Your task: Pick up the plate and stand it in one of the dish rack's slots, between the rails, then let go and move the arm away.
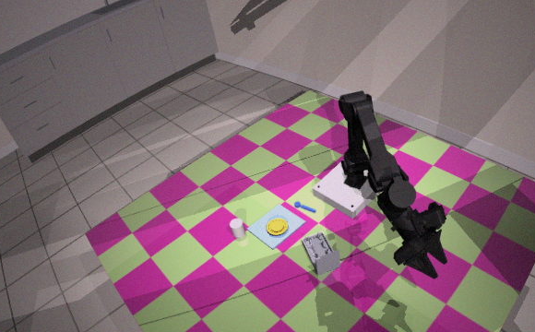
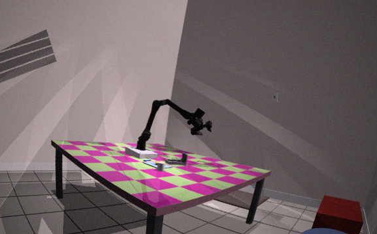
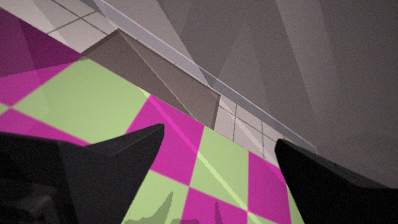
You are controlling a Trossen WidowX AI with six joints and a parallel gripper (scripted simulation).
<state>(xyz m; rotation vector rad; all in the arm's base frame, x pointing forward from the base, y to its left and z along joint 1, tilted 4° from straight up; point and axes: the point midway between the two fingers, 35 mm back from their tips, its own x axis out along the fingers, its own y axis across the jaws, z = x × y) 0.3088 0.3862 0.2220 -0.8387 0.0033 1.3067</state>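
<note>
The yellow plate lies 40 mm behind my gripper tip, 540 mm to the right of it and 210 mm below it. From my gripper tip the other things lie so: white cup: 40 mm ahead, 650 mm to the right, 200 mm below; then blue spoon: 170 mm behind, 530 mm to the right, 230 mm below; then grey dish rack: 30 mm behind, 370 mm to the right, 210 mm below.
</note>
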